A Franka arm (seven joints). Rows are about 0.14 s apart.
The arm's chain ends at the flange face. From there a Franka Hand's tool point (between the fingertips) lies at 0.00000 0.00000 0.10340 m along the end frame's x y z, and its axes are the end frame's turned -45 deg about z.
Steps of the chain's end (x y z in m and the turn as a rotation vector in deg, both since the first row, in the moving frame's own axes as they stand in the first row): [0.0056 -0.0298 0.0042 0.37 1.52 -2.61]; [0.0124 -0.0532 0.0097 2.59 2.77 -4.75]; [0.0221 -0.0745 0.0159 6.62 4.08 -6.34]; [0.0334 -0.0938 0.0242 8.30 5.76 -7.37]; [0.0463 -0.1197 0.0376 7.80 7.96 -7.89]
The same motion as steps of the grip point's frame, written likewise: [0.0275 -0.0157 0.0042 -0.81 1.34 -2.61]; [0.0532 -0.0289 0.0095 -0.13 3.79 -4.75]; [0.0817 -0.0410 0.0150 1.80 7.57 -6.34]; [0.1075 -0.0471 0.0226 1.80 9.94 -7.37]; [0.1373 -0.0531 0.0357 -0.11 11.14 -7.89]
